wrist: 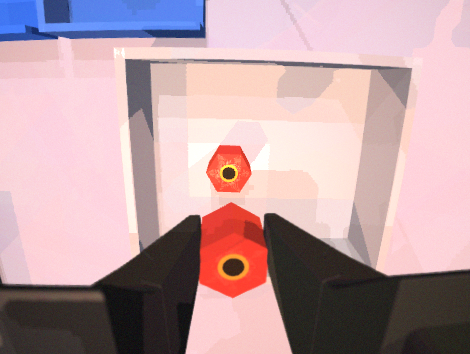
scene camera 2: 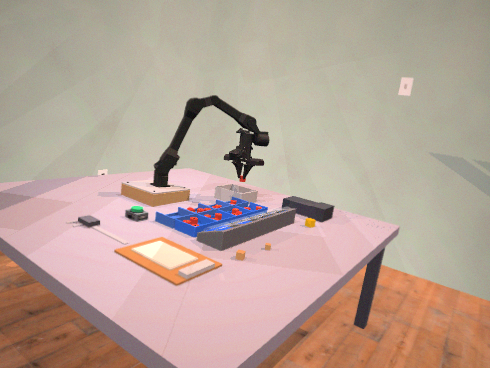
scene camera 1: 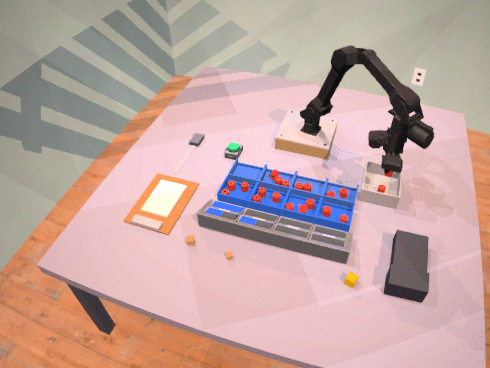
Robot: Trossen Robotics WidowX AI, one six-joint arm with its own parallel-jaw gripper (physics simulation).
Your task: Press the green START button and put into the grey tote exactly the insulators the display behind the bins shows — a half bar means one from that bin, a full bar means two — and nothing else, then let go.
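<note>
My gripper [scene camera 1: 389, 171] [scene camera 2: 242, 177] [wrist: 232, 225] is shut on a red insulator [wrist: 233, 287] and holds it over the grey tote [scene camera 1: 381, 198] [scene camera 2: 243, 195] [wrist: 265, 55], near the side by the arm. Another red insulator [scene camera 1: 381, 188] [wrist: 229, 156] lies on the tote floor. The blue bins [scene camera 1: 320, 219] [scene camera 2: 172, 220] [wrist: 120, 15] hold several red insulators. On the display [scene camera 1: 270, 239] [scene camera 2: 255, 231], the leftmost back cell has a full blue bar; the leftmost and second front cells have half bars. The green START button [scene camera 1: 233, 147] [scene camera 2: 137, 209] stands left of the bins.
A black block [scene camera 1: 409, 265] [scene camera 2: 307, 208] stands right of the display. A yellow cube [scene camera 1: 351, 279] [scene camera 2: 310, 223] and two small orange cubes lie before the display. An orange clipboard [scene camera 1: 133, 216] [scene camera 2: 125, 250] and a grey-headed tool [scene camera 1: 196, 139] [scene camera 2: 89, 220] lie left.
</note>
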